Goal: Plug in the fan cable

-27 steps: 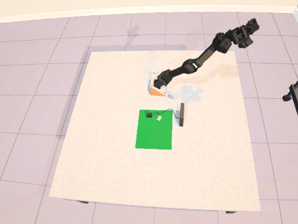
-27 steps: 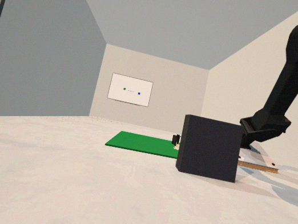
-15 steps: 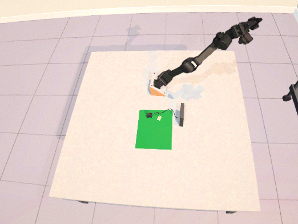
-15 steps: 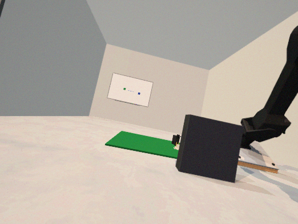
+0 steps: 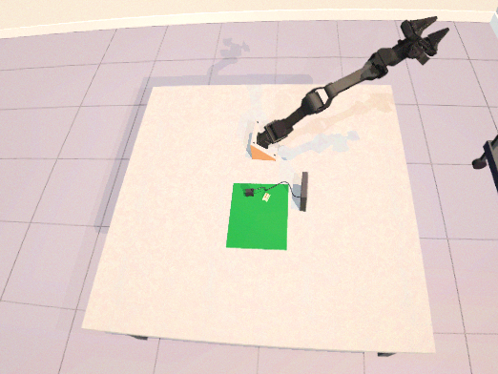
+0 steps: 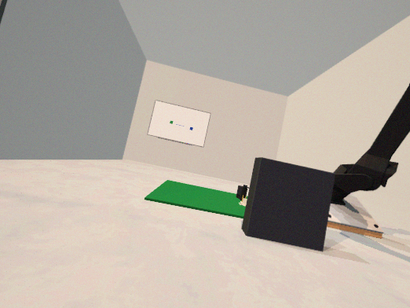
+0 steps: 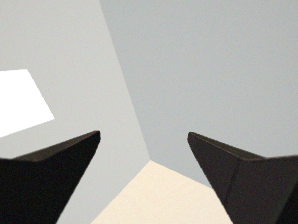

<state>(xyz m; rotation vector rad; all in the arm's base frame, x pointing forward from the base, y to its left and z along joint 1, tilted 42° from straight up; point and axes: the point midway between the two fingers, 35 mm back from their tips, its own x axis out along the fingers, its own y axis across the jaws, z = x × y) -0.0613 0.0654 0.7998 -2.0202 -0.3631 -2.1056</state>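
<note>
Now: the black plug 280 mm ahead of my gripper tip, 640 mm to the right of it and 640 mm below it. Also, from my gripper tip: green board: 380 mm ahead, 590 mm to the right, 670 mm below; dark fan: 290 mm ahead, 420 mm to the right, 600 mm below; cream four-pin header: 290 mm ahead, 570 mm to the right, 660 mm below.
</note>
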